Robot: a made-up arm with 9 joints.
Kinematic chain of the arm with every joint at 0, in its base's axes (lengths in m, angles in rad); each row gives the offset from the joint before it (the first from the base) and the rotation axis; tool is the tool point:
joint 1: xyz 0 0 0.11 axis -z
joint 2: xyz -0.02 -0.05 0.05 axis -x
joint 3: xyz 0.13 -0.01 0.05 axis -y
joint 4: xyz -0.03 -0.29 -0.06 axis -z
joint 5: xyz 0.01 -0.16 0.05 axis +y
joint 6: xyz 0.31 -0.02 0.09 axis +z
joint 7: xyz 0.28 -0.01 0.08 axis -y
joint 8: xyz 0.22 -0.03 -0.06 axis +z
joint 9: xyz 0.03 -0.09 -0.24 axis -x
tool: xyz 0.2 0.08 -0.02
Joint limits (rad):
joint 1: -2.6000..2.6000
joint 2: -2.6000..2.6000
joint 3: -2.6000..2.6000
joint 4: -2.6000..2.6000
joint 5: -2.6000..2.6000
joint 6: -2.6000..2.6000
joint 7: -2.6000..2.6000
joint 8: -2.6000..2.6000
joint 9: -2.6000..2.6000
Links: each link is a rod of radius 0.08 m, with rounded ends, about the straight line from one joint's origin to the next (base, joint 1, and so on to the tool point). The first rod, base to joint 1, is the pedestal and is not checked.
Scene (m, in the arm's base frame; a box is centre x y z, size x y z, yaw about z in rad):
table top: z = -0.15
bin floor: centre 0.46 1 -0.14 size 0.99 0.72 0.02 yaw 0.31
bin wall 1: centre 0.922 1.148 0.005 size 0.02 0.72 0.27 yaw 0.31
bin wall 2: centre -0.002 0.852 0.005 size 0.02 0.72 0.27 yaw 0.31
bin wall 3: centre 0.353 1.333 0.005 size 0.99 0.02 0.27 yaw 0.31
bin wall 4: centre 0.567 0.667 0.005 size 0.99 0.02 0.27 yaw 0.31
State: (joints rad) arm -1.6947 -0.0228 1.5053 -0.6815 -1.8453 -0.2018 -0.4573 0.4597 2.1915
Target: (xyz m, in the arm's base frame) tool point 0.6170 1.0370 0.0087
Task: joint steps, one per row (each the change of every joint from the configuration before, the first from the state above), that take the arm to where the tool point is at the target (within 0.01 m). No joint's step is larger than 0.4 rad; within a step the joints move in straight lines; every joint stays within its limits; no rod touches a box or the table.
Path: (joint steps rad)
1: -0.1293 0.3727 0.1071 0.0675 -0.1078 0.1037 -0.0955 -0.0758 -0.1175
2: -0.1294 0.3728 0.1071 0.0676 -0.1078 0.1037 -0.0955 -0.0758 -0.1176
3: -0.1293 0.3727 0.1072 0.0675 -0.1078 0.1036 -0.0956 -0.0757 -0.1175
4: -0.1293 0.3727 0.1071 0.0675 -0.1079 0.1037 -0.0955 -0.0758 -0.1175
5: -0.1293 0.3727 0.1071 0.0676 -0.1078 0.1037 -0.0955 -0.0758 -0.1176
6: -0.1294 0.3728 0.1071 0.0675 -0.1078 0.1037 -0.0955 -0.0758 -0.1175
7: -0.1293 0.3727 0.1071 0.0676 -0.1078 0.1036 -0.0956 -0.0758 -0.1175
8: 0.0000 -0.3838 0.0411 -0.0462 0.0000 -0.1163 0.1571 0.1181 0.1697
9: 0.0000 -0.3837 0.0410 -0.0462 0.0000 -0.1163 0.1571 0.1180 0.1697
10: 0.0000 -0.3838 0.0410 -0.0462 0.0000 -0.1162 0.1571 0.1180 0.1697
11: 0.0000 -0.3838 0.0411 -0.0462 0.0000 -0.1163 0.1570 0.1181 0.1696
12: 0.0000 -0.3837 0.0410 -0.0462 0.0000 -0.1163 0.1571 0.1180 0.1697

